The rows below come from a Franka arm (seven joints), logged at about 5 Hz.
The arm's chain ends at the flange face. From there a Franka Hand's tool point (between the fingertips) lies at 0.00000 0.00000 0.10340 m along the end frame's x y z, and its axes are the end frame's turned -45 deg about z.
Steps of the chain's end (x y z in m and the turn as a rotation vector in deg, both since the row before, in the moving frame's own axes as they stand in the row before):
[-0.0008, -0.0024, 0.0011, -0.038, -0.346, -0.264]
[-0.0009, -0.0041, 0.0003, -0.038, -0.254, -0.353]
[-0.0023, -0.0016, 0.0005, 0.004, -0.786, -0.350]
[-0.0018, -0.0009, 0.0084, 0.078, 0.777, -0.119]
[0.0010, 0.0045, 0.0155, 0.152, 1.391, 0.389]
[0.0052, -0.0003, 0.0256, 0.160, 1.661, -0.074]
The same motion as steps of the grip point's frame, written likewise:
[0.0006, -0.0027, 0.0011, 0.218, -0.272, -0.264]
[0.0019, -0.0038, 0.0003, 0.153, -0.206, -0.353]
[-0.0015, -0.0038, 0.0005, 0.559, -0.553, -0.350]
[0.0005, -0.0010, 0.0084, -0.494, 0.605, -0.119]
[-0.0005, 0.0055, 0.0155, -0.876, 1.091, 0.389]
[0.0062, 0.0054, 0.0256, -1.061, 1.288, -0.074]

